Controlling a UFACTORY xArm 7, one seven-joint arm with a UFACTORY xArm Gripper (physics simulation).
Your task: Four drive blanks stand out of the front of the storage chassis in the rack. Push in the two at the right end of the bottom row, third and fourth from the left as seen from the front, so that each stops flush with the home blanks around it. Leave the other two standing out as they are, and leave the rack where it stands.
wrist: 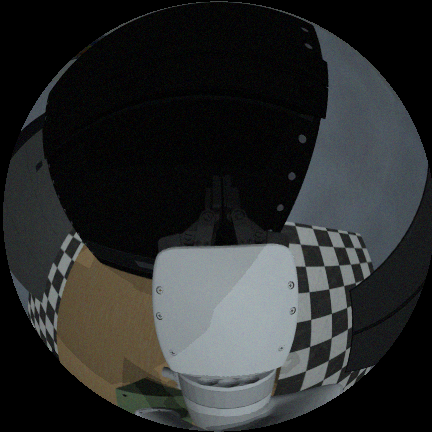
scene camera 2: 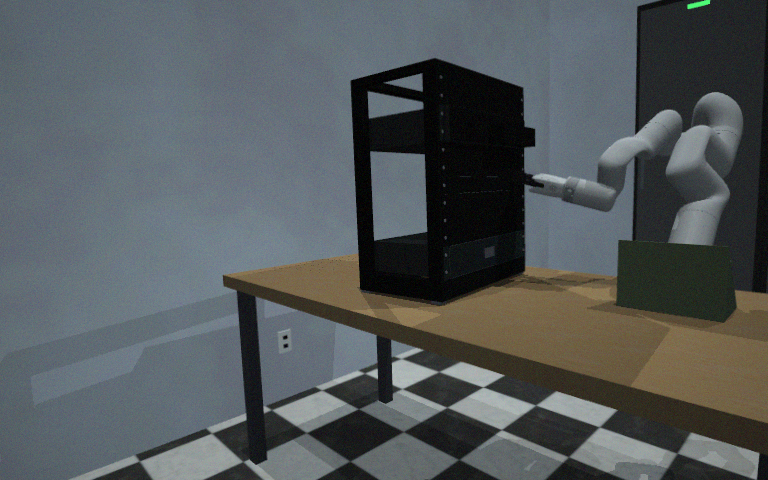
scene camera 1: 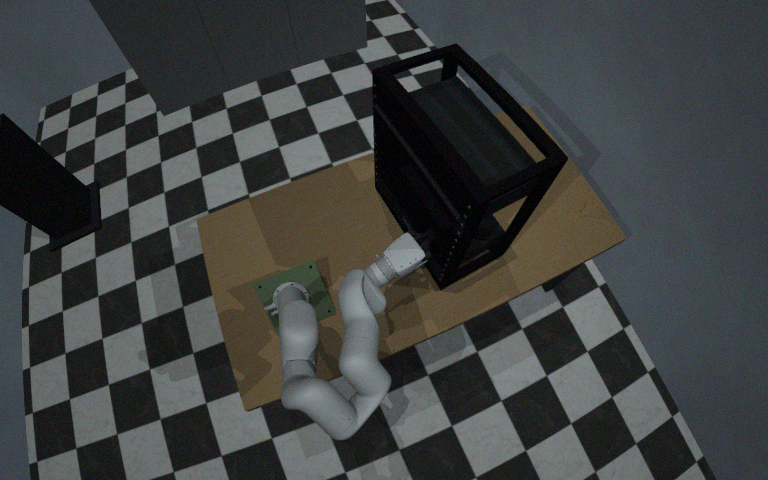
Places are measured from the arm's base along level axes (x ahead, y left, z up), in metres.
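Pixels of known places: gripper, between the fingertips: (wrist: pixel 221 184) (scene camera 2: pixel 513 175); arm's base, origin of its link: (scene camera 2: pixel 682 270) (scene camera 1: pixel 290 298).
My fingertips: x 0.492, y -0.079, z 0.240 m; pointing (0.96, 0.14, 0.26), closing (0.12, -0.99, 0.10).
Observation:
Ahead of a thing's pixels: the offset from my fingertips to its top centre. "*": to the spot under its first point. Level surfaces: height alone.
The black rack (scene camera 1: pixel 488 191) (scene camera 2: pixel 434 169) (wrist: pixel 296 157) stands upright on the table. Its front is so dark that the storage chassis and the four drive blanks cannot be told apart, nor how far any blank stands out. My gripper (scene camera 1: pixel 425 244) (scene camera 2: pixel 527 179) (wrist: pixel 221 184) is shut and empty. Its fingertips point at the rack's front, near the right post as seen from the front, about mid-height and below a dark block {* dx -0.045, dy -0.020, dz +0.119 m} (scene camera 2: pixel 529 136) that juts out. In scene camera 2 the tips meet the rack's outline; contact cannot be told.
The wooden table {dz -0.332 m} (scene camera 1: pixel 317 226) (scene camera 2: pixel 566 322) (wrist: pixel 100 310) carries the rack and the arm's green base (scene camera 1: pixel 263 297) (scene camera 2: pixel 673 280) (wrist: pixel 131 396). A lower panel with a pale label {* dx -0.011, dy +0.159, dz -0.225 m} (scene camera 2: pixel 489 252) shows in the rack. A dark cabinet (scene camera 1: pixel 237 39) stands beyond the table.

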